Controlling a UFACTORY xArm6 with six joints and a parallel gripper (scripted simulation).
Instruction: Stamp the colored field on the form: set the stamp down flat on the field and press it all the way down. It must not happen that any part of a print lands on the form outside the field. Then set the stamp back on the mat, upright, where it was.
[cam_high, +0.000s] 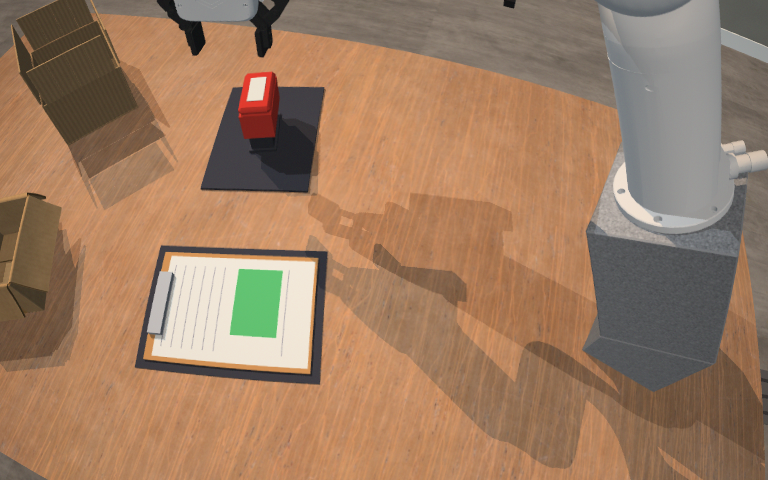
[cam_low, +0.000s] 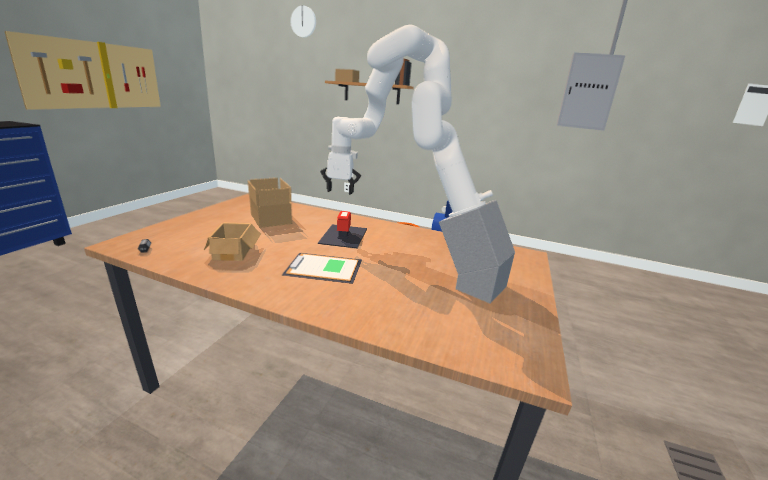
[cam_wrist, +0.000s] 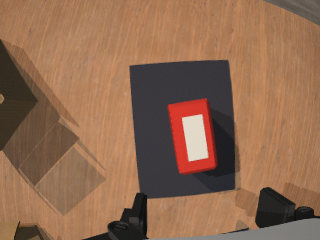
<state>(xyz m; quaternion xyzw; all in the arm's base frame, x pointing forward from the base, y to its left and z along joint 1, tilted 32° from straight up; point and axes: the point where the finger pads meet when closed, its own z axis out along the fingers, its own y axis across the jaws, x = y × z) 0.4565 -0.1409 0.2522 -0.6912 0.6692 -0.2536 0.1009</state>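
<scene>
Now: the red stamp 17 cm below my hand, 4 cm to the right of it and 1 cm behind it. Round my hand: clipboard 26 cm to the left, 21 cm below, 1 cm behind; dark mat 22 cm below, 4 cm to the right, 1 cm behind; small dark object 67 cm ahead, 33 cm to the left, 20 cm below.
</scene>
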